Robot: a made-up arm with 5 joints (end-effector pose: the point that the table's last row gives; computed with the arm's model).
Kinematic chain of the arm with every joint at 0, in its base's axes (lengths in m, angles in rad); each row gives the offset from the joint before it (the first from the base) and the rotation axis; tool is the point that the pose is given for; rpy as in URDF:
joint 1: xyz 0.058 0 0.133 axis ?
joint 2: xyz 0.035 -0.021 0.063 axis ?
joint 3: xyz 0.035 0 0.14 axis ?
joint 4: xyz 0.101 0 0.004 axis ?
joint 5: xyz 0.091 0.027 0 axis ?
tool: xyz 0 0 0 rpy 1.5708 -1.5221 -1.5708
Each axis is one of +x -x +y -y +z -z.
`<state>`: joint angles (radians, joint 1 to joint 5).
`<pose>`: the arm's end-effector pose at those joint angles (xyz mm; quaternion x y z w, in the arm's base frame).
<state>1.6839 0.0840 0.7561 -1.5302 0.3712</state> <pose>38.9 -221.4 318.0 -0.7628 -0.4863 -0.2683 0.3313</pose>
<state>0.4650 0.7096 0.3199 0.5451 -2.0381</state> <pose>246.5 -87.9 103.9 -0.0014 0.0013 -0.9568 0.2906</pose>
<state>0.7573 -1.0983 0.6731 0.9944 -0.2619</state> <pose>129.9 -59.7 287.1 -0.1063 -0.4682 -0.4464 0.7551</pose>
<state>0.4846 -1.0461 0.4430 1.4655 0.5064</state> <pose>124.1 -28.0 287.9 -0.1574 -0.3090 -0.0126 0.9378</pose>
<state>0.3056 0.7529 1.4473 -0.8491 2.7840</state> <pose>174.1 -30.3 101.4 -0.1095 -0.0055 0.9317 0.3464</pose>
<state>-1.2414 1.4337 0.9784 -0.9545 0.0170</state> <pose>89.9 111.8 19.7 0.0336 -0.0455 0.5677 0.8213</pose>
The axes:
joint 1: -z
joint 2: +y
joint 3: +y
joint 4: +y
joint 5: -x

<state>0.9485 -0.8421 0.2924 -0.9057 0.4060</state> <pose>91.1 -35.8 461.9 -0.6065 -0.7930 -0.0168 0.0552</pose>
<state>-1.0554 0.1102 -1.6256 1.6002 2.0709</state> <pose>140.2 157.4 424.7 -0.3144 -0.5990 0.7361 0.0236</pose>
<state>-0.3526 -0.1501 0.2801 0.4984 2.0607</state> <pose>265.2 82.6 277.0 -0.3349 -0.3065 0.8246 0.3375</pose>
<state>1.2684 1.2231 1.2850 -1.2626 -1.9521</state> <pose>102.0 -121.0 61.6 -0.0580 0.1512 0.9848 0.0629</pose>
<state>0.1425 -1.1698 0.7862 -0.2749 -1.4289</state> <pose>141.9 -6.0 380.1 0.5558 -0.7050 -0.3191 0.3037</pose>
